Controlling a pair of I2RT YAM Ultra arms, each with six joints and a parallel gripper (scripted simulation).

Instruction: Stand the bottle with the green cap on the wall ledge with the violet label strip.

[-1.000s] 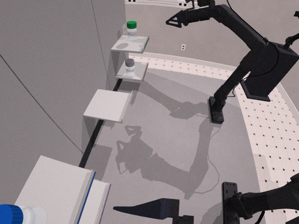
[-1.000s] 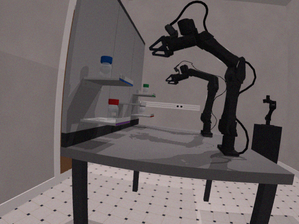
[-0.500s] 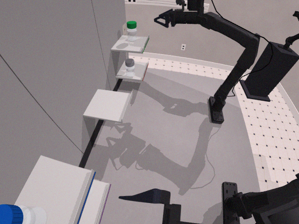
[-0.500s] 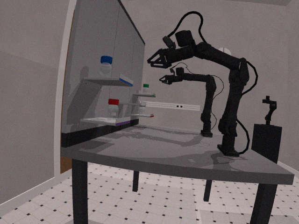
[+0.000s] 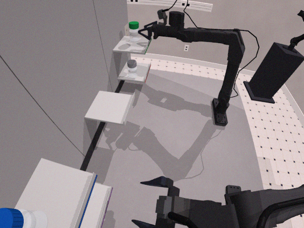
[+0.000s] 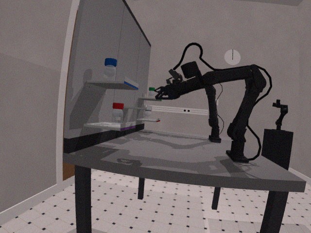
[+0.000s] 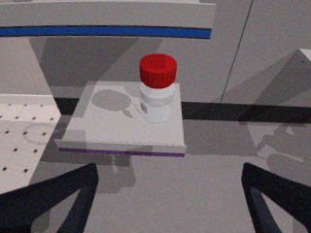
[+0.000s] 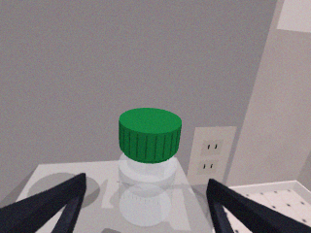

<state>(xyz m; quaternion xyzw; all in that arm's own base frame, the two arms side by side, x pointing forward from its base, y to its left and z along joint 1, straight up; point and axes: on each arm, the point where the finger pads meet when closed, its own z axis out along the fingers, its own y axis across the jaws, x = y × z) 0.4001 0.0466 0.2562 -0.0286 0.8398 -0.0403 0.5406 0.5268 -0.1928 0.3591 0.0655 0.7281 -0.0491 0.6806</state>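
The green-capped bottle is 5 cm ahead of my right hand, 3 cm below it and 1 cm to the right of it. Also, from my right hand: blue-capped bottle: 87 cm to the left, 11 cm ahead, 3 cm below; then grey-capped bottle: 22 cm below, 9 cm to the left, 5 cm ahead; then red-capped bottle: 77 cm to the left, 22 cm below, 9 cm ahead.
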